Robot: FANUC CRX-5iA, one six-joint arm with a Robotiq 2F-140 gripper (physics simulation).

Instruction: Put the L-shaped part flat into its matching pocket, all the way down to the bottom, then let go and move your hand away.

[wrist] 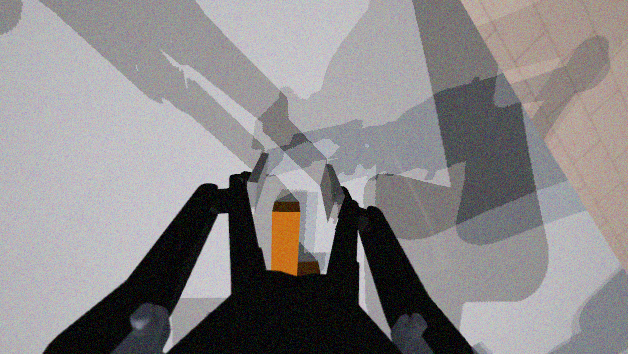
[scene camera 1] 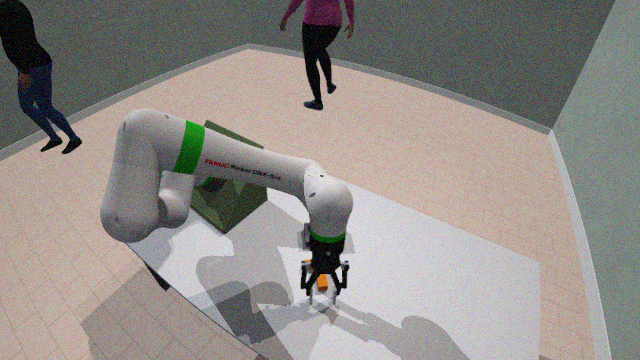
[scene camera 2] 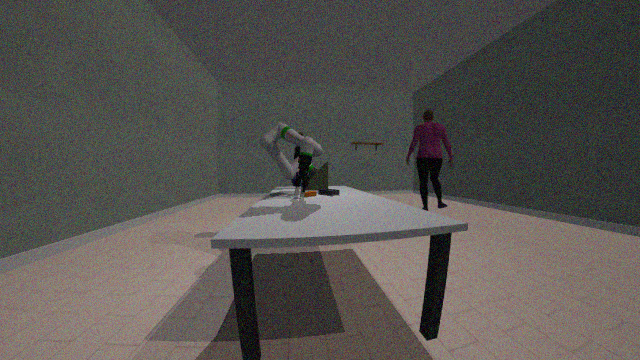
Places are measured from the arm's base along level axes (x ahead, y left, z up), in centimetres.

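Where they show: gripper, fingertip midpoint: (wrist: 295, 170) (scene camera 1: 322, 301) (scene camera 2: 298, 196); arm's base, link origin: (scene camera 2: 313, 174).
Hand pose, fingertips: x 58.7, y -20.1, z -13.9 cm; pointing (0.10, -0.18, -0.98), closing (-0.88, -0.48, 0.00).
Each offset is from my fingertips to the centre of the thing. Level surfaces: height alone.
The orange L-shaped part @(dx -6.0, dy +7.3, dz +1.2 cm) (scene camera 1: 322, 283) (scene camera 2: 310, 193) (wrist: 285, 240) lies on the white table @(dz -0.3 cm) (scene camera 1: 430, 280) (scene camera 2: 350, 220) (wrist: 75, 150). In the wrist view its long arm shows between the fingers, and the gripper's body hides its lower part. My gripper (scene camera 1: 323, 299) (scene camera 2: 299, 194) (wrist: 295, 170) is partly open above the table, with its fingers on either side of the part and gaps between them and it. A dark, low block @(dx -11.4, dy +24.3, dz +1.6 cm) (scene camera 2: 329, 192) lies right of the part in scene camera 2; its pocket cannot be made out.
A dark green, angled panel (scene camera 1: 240, 207) (scene camera 2: 322, 177) stands near the arm's base. A person in a pink top (scene camera 1: 322, 12) (scene camera 2: 431, 142) is on the floor beyond the table. A person in black (scene camera 1: 22, 40) is at the far left in scene camera 1.
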